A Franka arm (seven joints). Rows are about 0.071 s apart.
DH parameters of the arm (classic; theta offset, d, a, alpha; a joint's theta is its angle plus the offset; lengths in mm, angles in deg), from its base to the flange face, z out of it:
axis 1: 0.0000 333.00 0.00 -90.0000
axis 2: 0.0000 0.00 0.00 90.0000
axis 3: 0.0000 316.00 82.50 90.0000
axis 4: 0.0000 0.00 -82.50 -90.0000
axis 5: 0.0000 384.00 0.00 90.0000
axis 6: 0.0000 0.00 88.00 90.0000
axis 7: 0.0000 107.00 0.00 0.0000
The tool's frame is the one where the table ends.
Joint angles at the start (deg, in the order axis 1, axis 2, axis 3, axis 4, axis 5, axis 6, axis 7):
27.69 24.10 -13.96 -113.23 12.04 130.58 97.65
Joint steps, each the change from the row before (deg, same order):
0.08 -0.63 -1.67 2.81 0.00 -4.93 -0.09
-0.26 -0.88 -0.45 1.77 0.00 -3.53 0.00
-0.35 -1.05 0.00 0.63 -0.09 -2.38 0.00
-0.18 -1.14 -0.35 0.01 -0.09 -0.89 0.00
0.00 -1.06 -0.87 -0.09 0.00 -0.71 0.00
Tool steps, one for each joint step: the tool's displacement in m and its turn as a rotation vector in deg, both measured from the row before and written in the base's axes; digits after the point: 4 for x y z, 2 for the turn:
0.0099 -0.0100 0.0215 -0.10 1.32 -0.84
0.0042 -0.0037 0.0178 0.34 0.94 -0.31
-0.0004 -0.0025 0.0125 0.35 0.81 -0.09
-0.0002 -0.0052 0.0111 0.27 -0.21 -0.39
0.0002 -0.0086 0.0101 0.15 -0.28 -0.78

